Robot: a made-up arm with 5 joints. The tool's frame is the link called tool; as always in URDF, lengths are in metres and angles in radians. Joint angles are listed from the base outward.
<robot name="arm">
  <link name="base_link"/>
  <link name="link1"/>
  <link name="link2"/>
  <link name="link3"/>
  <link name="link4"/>
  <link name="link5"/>
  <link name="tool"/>
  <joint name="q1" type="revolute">
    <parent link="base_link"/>
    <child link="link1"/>
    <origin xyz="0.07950 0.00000 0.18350" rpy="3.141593 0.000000 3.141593"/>
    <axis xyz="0 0 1"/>
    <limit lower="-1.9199" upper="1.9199"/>
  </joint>
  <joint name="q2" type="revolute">
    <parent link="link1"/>
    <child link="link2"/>
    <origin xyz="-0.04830 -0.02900 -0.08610" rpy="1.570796 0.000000 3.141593"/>
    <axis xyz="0 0 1"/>
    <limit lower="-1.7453" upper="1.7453"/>
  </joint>
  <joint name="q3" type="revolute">
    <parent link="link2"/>
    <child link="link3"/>
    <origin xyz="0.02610 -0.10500 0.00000" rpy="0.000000 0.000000 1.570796"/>
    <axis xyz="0 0 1"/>
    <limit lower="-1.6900" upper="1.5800"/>
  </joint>
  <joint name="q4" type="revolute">
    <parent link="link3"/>
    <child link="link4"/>
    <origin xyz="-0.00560 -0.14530 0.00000"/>
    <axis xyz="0 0 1"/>
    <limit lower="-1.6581" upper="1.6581"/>
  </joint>
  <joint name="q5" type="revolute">
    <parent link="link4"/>
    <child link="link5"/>
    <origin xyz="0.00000 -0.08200 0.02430" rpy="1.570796 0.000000 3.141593"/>
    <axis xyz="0 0 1"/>
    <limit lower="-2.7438" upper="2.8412"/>
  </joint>
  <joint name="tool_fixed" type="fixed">
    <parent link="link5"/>
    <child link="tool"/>
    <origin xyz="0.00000 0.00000 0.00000" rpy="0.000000 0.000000 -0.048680"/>
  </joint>
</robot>
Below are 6 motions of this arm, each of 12 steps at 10 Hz.
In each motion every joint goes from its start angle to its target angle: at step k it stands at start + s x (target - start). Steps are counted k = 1, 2, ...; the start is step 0. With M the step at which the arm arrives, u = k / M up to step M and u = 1 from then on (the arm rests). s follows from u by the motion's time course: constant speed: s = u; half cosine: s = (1 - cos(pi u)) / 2; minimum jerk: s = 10 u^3 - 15 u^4 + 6 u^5.
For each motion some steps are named. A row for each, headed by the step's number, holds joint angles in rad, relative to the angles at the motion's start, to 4 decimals.
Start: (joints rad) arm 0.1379 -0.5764 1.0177 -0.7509 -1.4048
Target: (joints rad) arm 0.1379 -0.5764 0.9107 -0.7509 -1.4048
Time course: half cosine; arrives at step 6
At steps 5, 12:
5: 0.0000 0.0000 -0.0998 0.0000 0.0000
12: 0.0000 0.0000 -0.1070 0.0000 0.0000

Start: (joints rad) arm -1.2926 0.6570 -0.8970 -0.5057 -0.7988
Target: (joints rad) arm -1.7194 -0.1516 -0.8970 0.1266 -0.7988
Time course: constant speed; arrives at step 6
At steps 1, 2, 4, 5, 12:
1: -0.0711 -0.1348 0.0000 0.1054 0.0000
2: -0.1423 -0.2695 0.0000 0.2108 0.0000
4: -0.2845 -0.5391 0.0000 0.4215 0.0000
5: -0.3557 -0.6738 0.0000 0.5269 0.0000
12: -0.4268 -0.8086 0.0000 0.6323 0.0000

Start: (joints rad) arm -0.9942 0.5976 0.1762 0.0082 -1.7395
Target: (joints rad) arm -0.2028 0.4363 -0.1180 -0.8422 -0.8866
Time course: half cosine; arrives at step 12
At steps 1, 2, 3, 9, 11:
1: 0.0135 -0.0027 -0.0050 -0.0145 0.0145
2: 0.0530 -0.0108 -0.0197 -0.0570 0.0571
3: 0.1159 -0.0236 -0.0431 -0.1245 0.1249
9: 0.6755 -0.1377 -0.2511 -0.7259 0.7280
11: 0.7779 -0.1586 -0.2892 -0.8359 0.8384

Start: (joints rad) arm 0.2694 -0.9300 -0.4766 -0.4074 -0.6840
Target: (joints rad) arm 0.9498 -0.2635 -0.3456 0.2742 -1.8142
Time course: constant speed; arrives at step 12
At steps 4, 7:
4: 0.2268 0.2222 0.0437 0.2272 -0.3767
7: 0.3969 0.3888 0.0764 0.3976 -0.6593

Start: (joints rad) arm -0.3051 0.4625 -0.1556 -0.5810 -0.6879
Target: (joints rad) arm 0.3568 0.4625 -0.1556 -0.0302 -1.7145
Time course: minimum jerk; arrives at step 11
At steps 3, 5, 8, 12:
3: 0.0853 0.0000 0.0000 0.0710 -0.1324
5: 0.2748 0.0000 0.0000 0.2287 -0.4263
8: 0.5766 0.0000 0.0000 0.4798 -0.8942
12: 0.6619 0.0000 0.0000 0.5508 -1.0266

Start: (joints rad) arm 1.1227 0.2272 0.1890 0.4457 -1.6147
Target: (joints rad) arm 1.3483 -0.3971 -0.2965 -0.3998 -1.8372
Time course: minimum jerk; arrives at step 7
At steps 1, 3, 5, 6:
1: 0.0052 -0.0145 -0.0113 -0.0197 -0.0052
3: 0.0830 -0.2297 -0.1786 -0.3110 -0.0819
5: 0.1930 -0.5340 -0.4152 -0.7232 -0.1903
6: 0.2204 -0.6098 -0.4742 -0.8258 -0.2173

